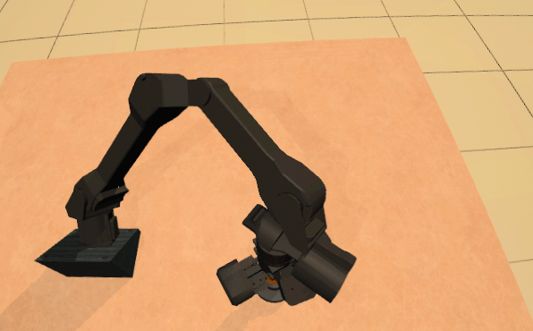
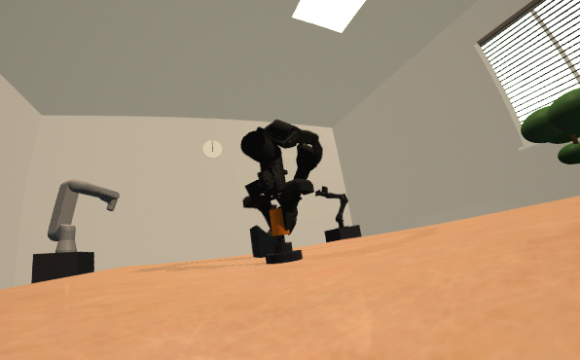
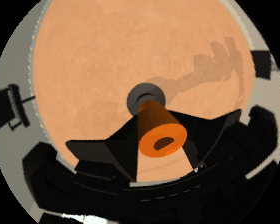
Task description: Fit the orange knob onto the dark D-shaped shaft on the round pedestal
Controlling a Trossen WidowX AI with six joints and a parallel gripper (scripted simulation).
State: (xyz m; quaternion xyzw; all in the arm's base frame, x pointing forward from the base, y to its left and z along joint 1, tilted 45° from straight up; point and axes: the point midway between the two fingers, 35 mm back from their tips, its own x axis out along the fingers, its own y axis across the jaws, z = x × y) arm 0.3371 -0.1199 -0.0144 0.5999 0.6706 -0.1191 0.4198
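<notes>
Now: the orange knob 2 cm above my gripper tip. Round my gripper tip: dark round pedestal: 4 cm below.
</notes>
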